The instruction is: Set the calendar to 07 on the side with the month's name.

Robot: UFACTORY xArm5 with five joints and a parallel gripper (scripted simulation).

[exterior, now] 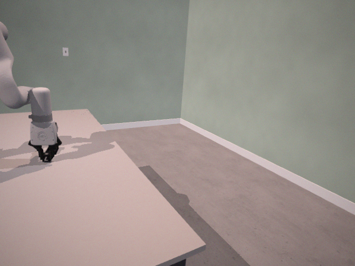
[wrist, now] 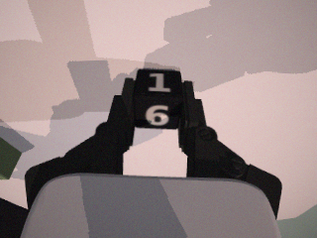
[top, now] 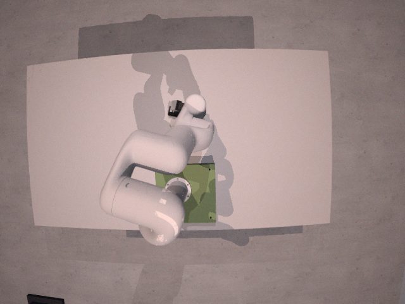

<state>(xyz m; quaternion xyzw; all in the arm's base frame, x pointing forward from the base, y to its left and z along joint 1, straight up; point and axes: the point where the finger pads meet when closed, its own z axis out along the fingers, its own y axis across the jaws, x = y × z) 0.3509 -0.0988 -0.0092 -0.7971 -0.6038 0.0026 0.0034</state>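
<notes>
Right now the black cube is 10 mm below my hand. Also, from my hand: black calendar tray: 20 mm ahead, 110 mm to the left, 30 mm below.
</notes>
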